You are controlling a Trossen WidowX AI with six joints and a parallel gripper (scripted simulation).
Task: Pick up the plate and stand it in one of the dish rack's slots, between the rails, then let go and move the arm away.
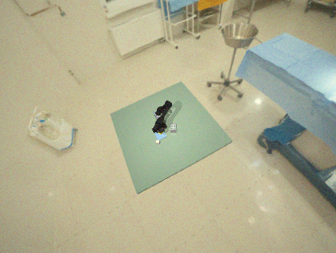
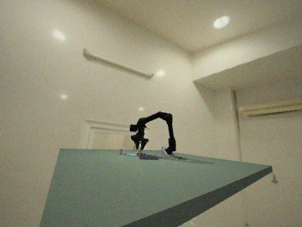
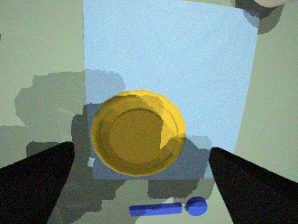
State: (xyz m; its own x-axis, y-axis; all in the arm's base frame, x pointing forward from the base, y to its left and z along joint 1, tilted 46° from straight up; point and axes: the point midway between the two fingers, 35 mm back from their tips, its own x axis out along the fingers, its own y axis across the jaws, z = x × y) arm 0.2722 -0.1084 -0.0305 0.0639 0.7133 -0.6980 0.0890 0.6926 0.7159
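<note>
My gripper tip is now 30 mm above the yellow plate. Round my gripper tip: grey dish rack (40 mm ahead, 170 mm to the left, 20 mm below); then white cup (120 mm ahead, 100 mm to the right, 20 mm below); then blue mat (20 mm ahead, 20 mm to the right, 40 mm below).
</note>
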